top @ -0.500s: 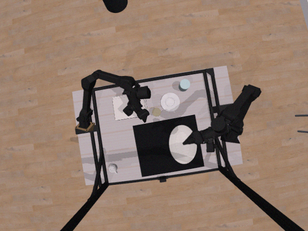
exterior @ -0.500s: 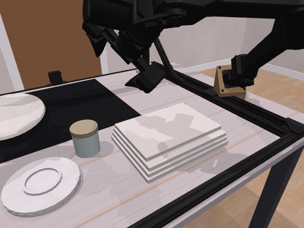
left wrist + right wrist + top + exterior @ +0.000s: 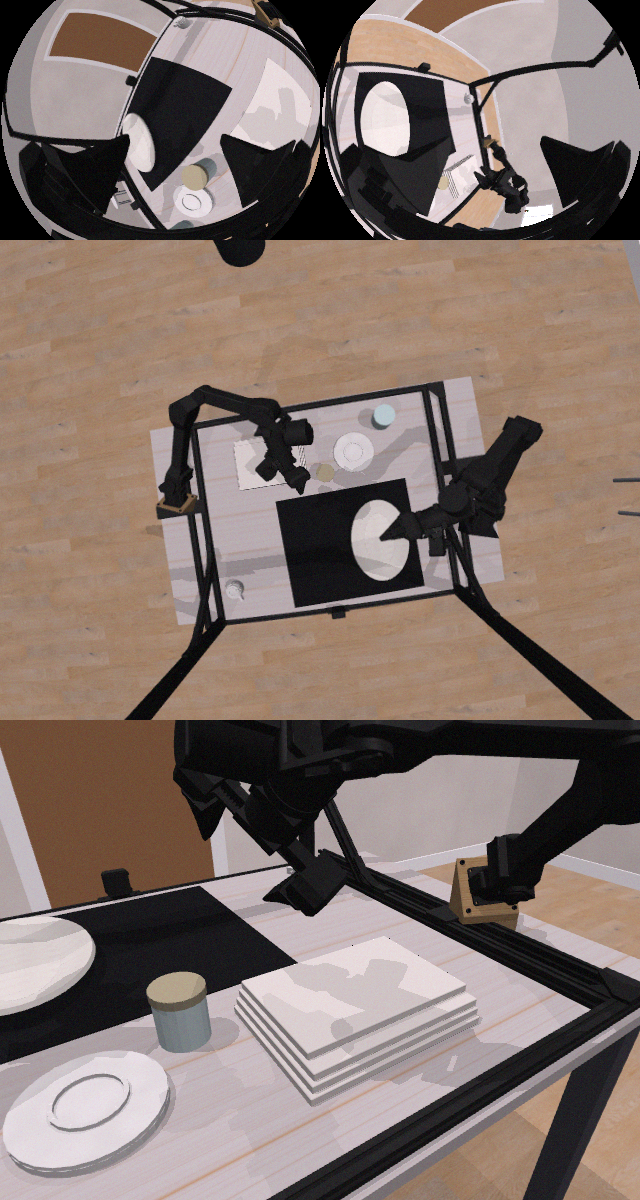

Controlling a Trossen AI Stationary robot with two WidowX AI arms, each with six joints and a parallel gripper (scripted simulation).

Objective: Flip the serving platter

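The white oval serving platter lies 360 mm below my right hand, 70 mm behind it and 10 mm to the right of it. The rest, counted from my right hand: tan-lidded jar (330 mm below, 200 mm to the left, 140 mm ahead); round white plate (360 mm below, 230 mm ahead, 100 mm to the left); black drying mat (370 mm below, 100 mm behind, 90 mm to the left).
My left gripper is now 30 mm short of the tan-lidded jar, 90 mm to the left of it and 160 mm above it. From my left hand the other things lie so: white board 60 mm ahead, 110 mm to the left, 180 mm below; round white plate 110 mm ahead, 190 mm to the right, 190 mm below; black drying mat 210 mm behind, 200 mm to the right, 200 mm below.
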